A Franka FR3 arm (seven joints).
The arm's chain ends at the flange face. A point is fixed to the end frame.
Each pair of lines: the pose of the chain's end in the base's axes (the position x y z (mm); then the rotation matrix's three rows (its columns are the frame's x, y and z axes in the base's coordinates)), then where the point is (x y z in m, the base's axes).
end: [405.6, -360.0, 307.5], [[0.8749, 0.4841, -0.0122], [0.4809, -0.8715, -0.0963], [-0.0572, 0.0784, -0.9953]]
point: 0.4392 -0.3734 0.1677
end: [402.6, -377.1, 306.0], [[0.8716, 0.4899, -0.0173], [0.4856, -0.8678, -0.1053], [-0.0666, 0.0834, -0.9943]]
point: 0.4355 -0.3915 0.1662
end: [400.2, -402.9, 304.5], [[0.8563, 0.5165, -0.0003], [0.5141, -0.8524, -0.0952], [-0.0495, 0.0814, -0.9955]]
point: 0.4355 -0.4148 0.1650
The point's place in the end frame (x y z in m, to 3 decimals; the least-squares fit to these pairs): 0.031 0.017 0.140
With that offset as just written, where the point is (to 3 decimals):
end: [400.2, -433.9, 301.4], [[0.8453, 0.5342, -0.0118], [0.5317, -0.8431, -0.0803], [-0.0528, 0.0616, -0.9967]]
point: 0.434 -0.443 0.161
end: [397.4, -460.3, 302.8], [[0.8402, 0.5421, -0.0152], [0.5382, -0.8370, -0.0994], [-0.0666, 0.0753, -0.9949]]
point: 0.431 -0.472 0.163
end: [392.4, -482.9, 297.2], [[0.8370, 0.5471, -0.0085], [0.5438, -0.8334, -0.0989], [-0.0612, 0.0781, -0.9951]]
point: 0.426 -0.494 0.157
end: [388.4, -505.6, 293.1], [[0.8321, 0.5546, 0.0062], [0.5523, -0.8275, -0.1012], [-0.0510, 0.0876, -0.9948]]
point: 0.424 -0.517 0.154
